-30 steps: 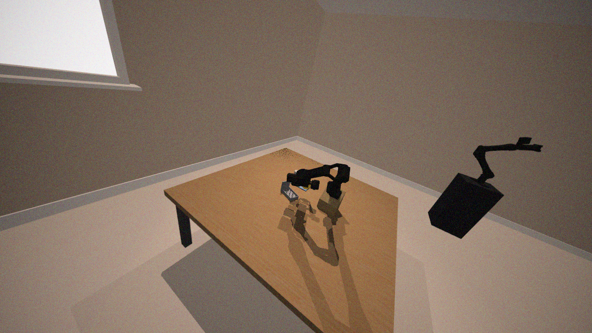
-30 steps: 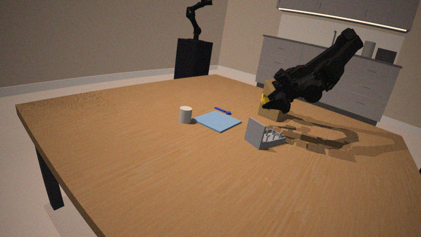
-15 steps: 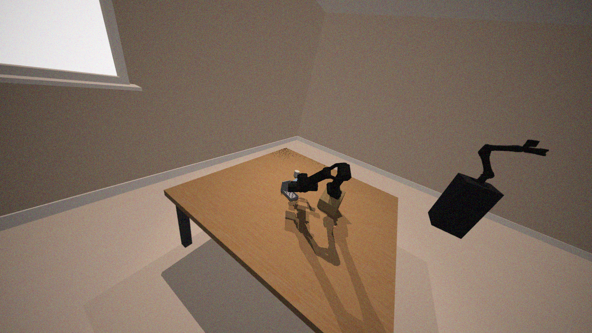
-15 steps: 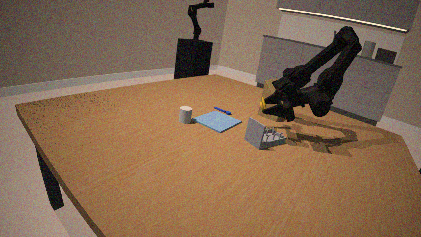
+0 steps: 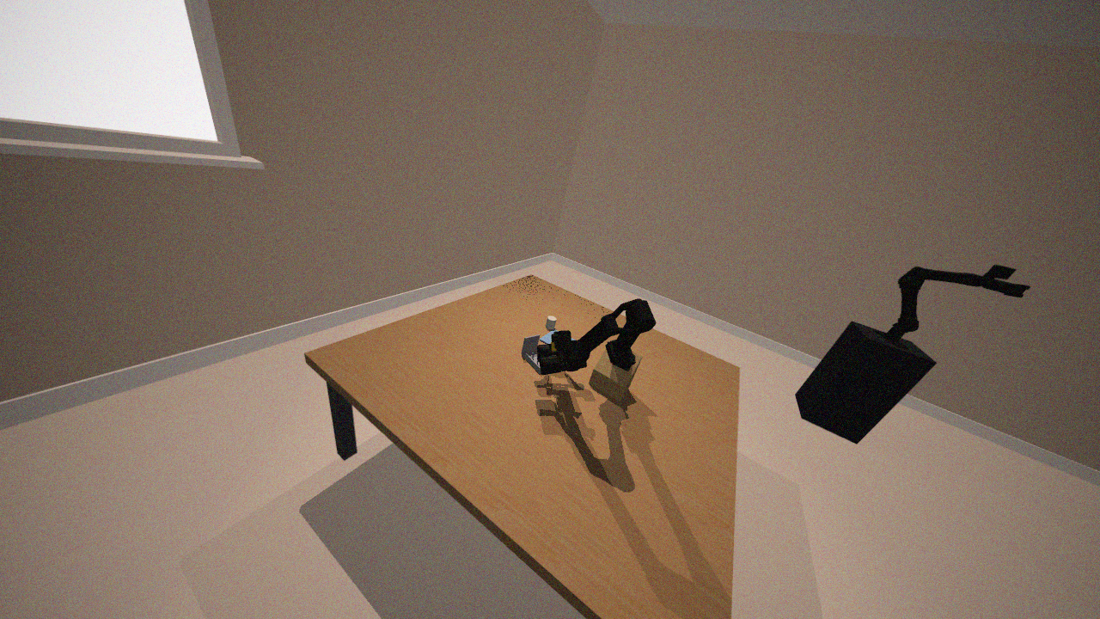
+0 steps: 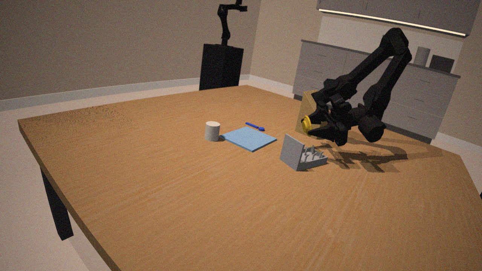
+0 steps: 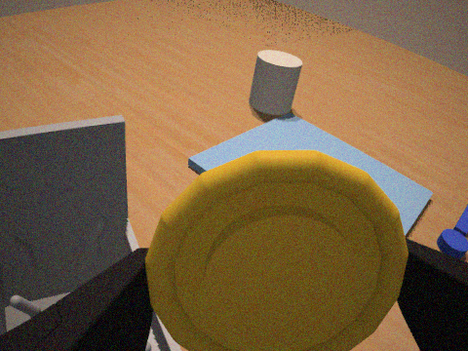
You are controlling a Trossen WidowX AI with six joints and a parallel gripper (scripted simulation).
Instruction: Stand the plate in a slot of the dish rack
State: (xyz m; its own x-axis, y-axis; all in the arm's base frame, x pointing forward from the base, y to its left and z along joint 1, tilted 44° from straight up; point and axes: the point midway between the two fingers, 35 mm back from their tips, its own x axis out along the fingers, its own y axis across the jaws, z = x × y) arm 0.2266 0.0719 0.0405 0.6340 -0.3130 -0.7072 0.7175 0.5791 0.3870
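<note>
My gripper tip is now 5 cm short of the grey dish rack, 4 cm to the right of it and 6 cm above it. Round my gripper tip: blue utensil 6 cm behind, 20 cm to the right, 8 cm below; then yellow plate 1 cm to the left; then blue mat 5 cm ahead, 16 cm to the right, 8 cm below.
</note>
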